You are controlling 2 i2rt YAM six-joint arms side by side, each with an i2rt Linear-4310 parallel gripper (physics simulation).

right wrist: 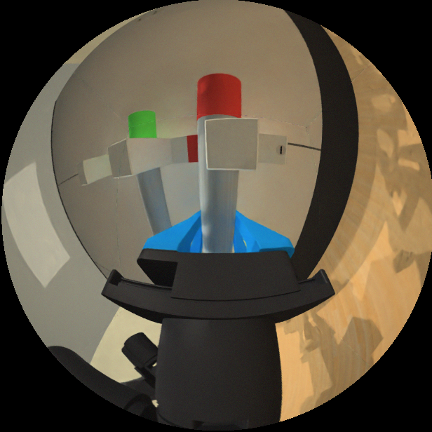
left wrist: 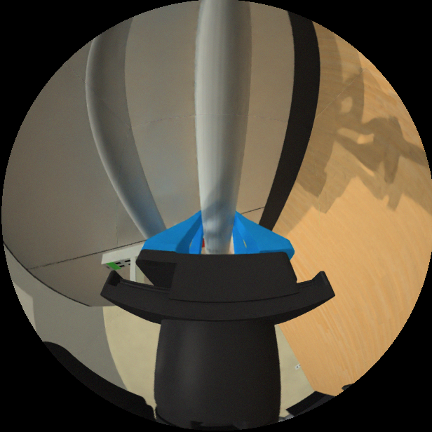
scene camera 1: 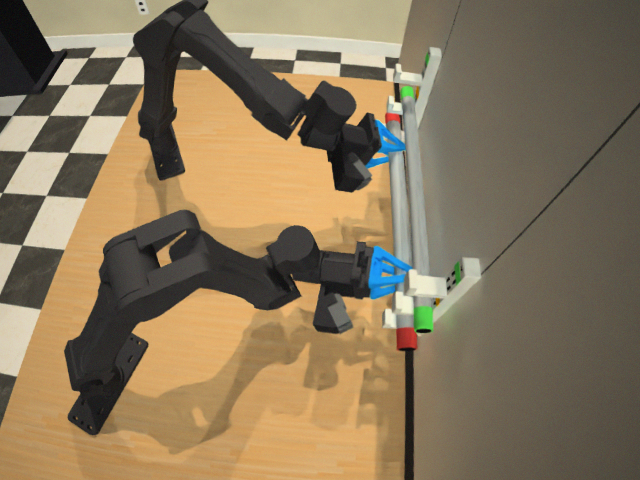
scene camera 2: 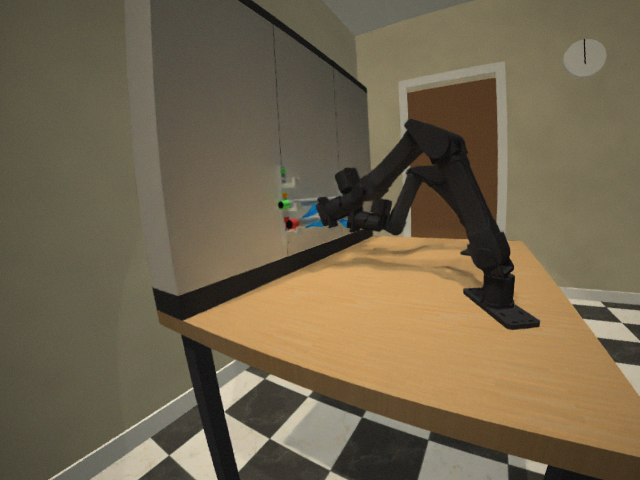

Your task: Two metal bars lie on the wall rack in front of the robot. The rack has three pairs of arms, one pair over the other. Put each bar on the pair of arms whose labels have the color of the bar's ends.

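Places are measured from the left arm's base along level axes (x right, y ahead, z up), in metres.
Where they show: left gripper, fingertip midpoint: [scene camera 1: 400, 152] [scene camera 2: 304, 222]; left arm's base, origin of the base link: [scene camera 1: 165, 149] [scene camera 2: 496, 307]; right arm's base, origin of the base link: [scene camera 1: 109, 380].
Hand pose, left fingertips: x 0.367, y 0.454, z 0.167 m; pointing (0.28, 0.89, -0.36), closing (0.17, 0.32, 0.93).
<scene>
Each offset is from my left fingertips to the top centre of the thing. "spot": to the spot under its first point. Level surfaces: height alone.
The red-ended bar @(dx +0.124, dy -0.075, dz +0.023 m) [scene camera 1: 400, 206] [scene camera 2: 293, 223] [left wrist: 223, 100] [right wrist: 219, 97] is level, at the lowest pair of rack arms. In the right wrist view it passes behind the lowest arm's tip [right wrist: 231, 144], beside the red label [right wrist: 192, 148]; whether it bears on the arms cannot be told. My left gripper [scene camera 1: 397, 153] [left wrist: 217, 214] and right gripper [scene camera 1: 407, 274] [right wrist: 218, 214] are both shut on it. The green-ended bar @(dx +0.121, dy -0.060, dz +0.080 m) [scene camera 1: 417, 206] [scene camera 2: 284, 204] [left wrist: 102, 115] [right wrist: 142, 125] lies on the middle arms, by the orange label @(spot: dx +0.312, dy -0.149, dz +0.093 m) [scene camera 1: 436, 301]. The top arms carry a green label @(spot: dx +0.306, dy -0.145, dz +0.174 m) [scene camera 1: 458, 271] and no bar.
The rack @(dx -0.062, dy +0.035, dz +0.190 m) [scene camera 1: 429, 77] is fixed to the grey wall panel [scene camera 1: 542, 335] [scene camera 2: 222, 155]. A black strip [scene camera 1: 409, 413] [left wrist: 306, 75] [right wrist: 340, 100] runs along the panel's foot, below the lowest arms. The wooden table @(dz -0.167 m) [scene camera 1: 289, 413] [scene camera 2: 387, 330] lies under both robot arms.
</scene>
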